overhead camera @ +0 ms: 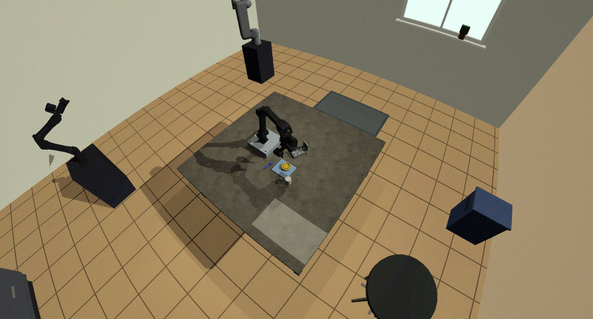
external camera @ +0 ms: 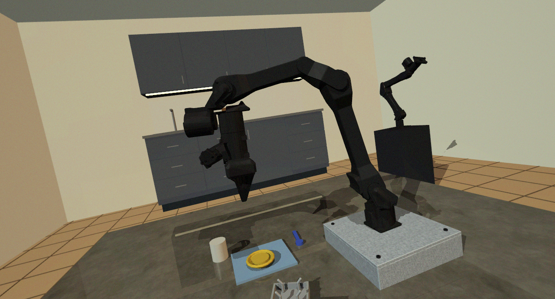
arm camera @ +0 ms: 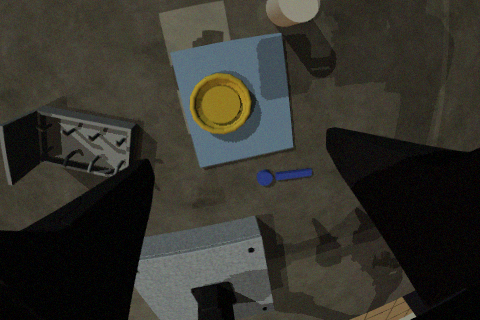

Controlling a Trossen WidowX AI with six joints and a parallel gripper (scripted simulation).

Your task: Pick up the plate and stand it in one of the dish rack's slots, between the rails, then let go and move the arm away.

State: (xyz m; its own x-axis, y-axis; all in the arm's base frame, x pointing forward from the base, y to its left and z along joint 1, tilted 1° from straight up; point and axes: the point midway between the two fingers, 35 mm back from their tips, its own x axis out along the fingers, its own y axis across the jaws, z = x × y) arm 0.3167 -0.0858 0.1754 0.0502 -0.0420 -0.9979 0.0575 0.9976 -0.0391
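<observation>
Right now the yellow plate is 20 mm behind my gripper tip and 170 mm below it. The rest, counted from my gripper tip: small blue spoon (140 mm behind, 60 mm to the right, 180 mm below); then white cup (80 mm ahead, 90 mm to the right, 160 mm below); then blue mat (20 mm behind, 20 mm to the right, 180 mm below).
</observation>
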